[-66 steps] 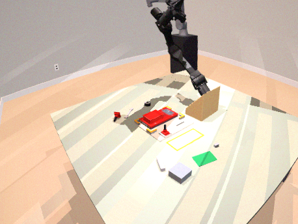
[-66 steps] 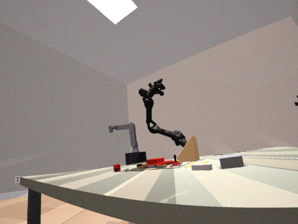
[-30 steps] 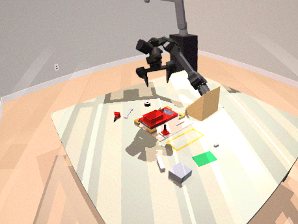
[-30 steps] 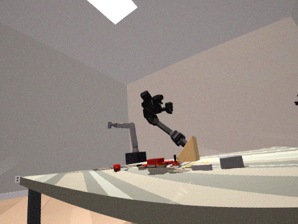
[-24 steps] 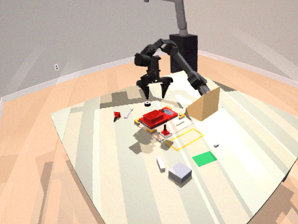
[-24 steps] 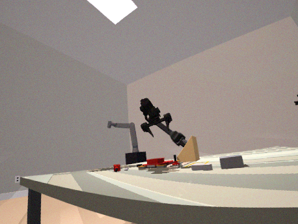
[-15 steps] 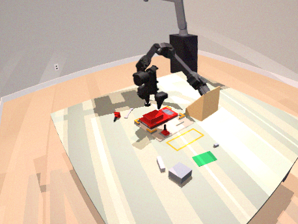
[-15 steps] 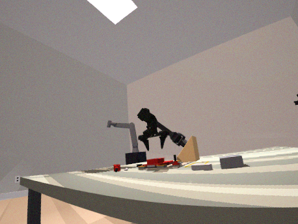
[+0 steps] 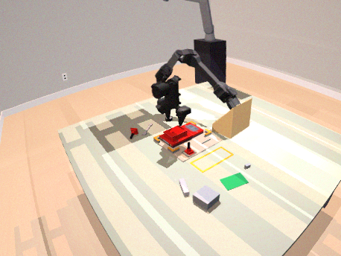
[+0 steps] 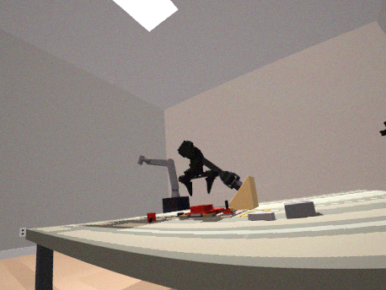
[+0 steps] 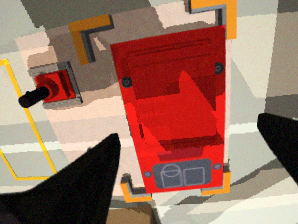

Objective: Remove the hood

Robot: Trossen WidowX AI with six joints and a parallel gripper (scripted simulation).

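My gripper tip is now 6 cm above the red hood. The rest, counted from my gripper tip: green patch (40 cm to the left, 10 cm below); white bar (30 cm to the left, 17 cm ahead, 9 cm below).
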